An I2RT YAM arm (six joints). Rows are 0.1 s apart.
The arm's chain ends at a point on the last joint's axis. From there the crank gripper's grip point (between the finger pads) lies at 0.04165 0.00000 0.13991 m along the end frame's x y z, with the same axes.
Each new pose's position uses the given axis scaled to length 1; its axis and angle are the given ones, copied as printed.
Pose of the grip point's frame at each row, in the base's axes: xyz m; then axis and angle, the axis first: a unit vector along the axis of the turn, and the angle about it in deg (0 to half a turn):
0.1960 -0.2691 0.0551 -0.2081 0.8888 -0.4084 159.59
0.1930 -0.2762 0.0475 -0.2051 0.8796 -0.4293 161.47
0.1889 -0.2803 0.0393 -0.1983 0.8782 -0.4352 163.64
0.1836 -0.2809 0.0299 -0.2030 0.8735 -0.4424 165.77
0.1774 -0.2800 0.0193 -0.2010 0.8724 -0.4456 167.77
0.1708 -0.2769 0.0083 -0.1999 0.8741 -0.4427 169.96
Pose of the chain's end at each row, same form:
0.1651 -0.1600 0.1471 -0.2081 0.8888 -0.4084 159.59
0.1660 -0.1621 0.1344 -0.2051 0.8796 -0.4293 161.47
0.1674 -0.1640 0.1249 -0.1983 0.8782 -0.4352 163.64
0.1658 -0.1623 0.1132 -0.2030 0.8735 -0.4424 165.77
0.1641 -0.1600 0.1014 -0.2010 0.8724 -0.4456 167.77
0.1626 -0.1567 0.0907 -0.1999 0.8741 -0.4427 169.96

